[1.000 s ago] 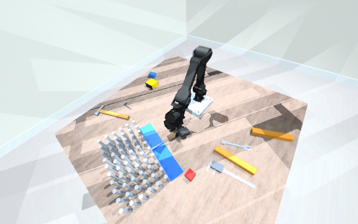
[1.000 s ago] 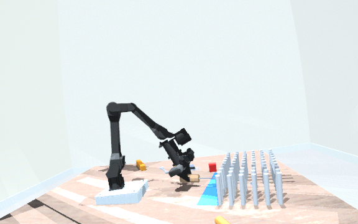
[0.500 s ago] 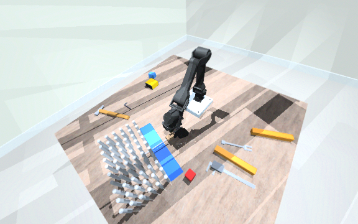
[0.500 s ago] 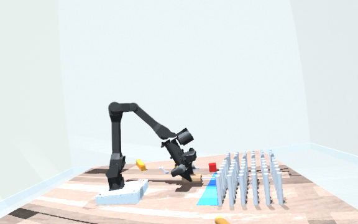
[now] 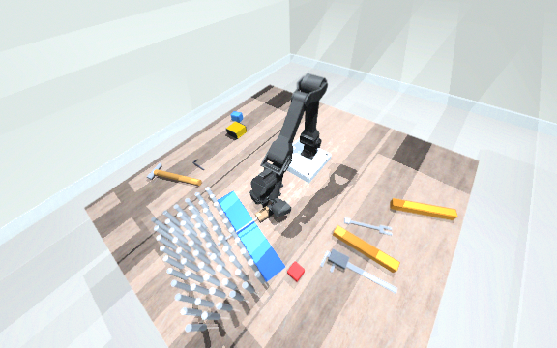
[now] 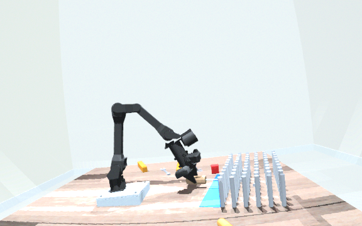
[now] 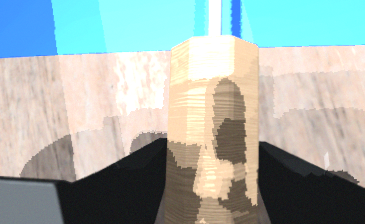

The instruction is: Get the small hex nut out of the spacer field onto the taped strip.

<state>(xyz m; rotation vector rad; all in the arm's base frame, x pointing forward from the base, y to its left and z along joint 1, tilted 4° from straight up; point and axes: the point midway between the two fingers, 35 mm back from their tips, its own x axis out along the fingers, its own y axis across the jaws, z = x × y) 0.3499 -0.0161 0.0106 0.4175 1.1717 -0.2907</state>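
The blue taped strip is 90 mm ahead of my gripper tip, 40 mm to the right of it and 30 mm below it. From my gripper tip the other things lie so: red cube (140 mm ahead, 190 mm to the left, 10 mm below); wrench (140 mm behind, 360 mm to the left, 30 mm below); hex nut (230 mm ahead, 110 mm to the right, 30 mm below).
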